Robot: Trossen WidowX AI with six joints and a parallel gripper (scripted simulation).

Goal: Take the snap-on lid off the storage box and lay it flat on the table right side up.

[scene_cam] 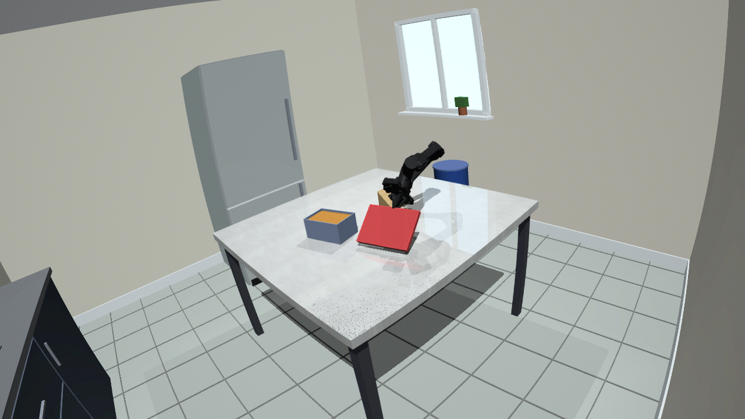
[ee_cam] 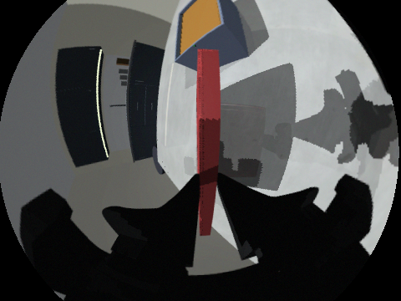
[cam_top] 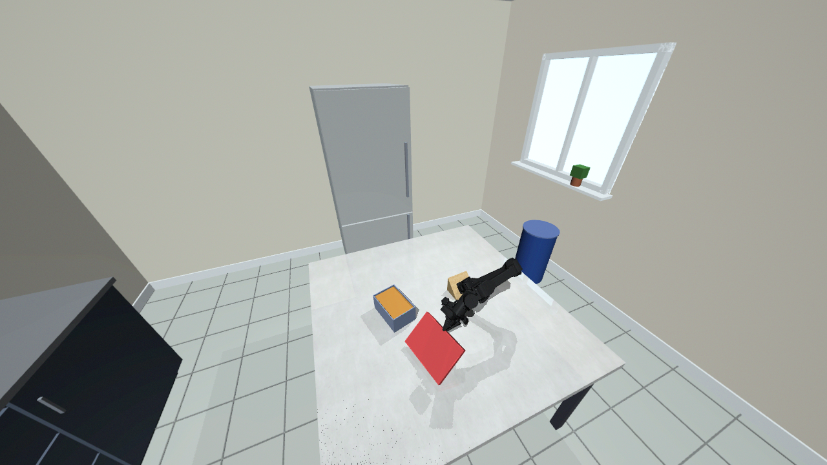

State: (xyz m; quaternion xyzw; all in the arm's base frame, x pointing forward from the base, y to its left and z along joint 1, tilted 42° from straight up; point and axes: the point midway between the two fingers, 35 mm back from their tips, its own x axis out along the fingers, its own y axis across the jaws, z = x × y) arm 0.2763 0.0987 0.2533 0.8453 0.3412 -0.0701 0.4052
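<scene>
Now: gripper tip 60 mm short of the red lid, 10 mm to the right of it and 50 mm above it. Also, from my gripper tip: blue-grey storage box: 120 mm ahead, 300 mm to the right, 90 mm below.
</scene>
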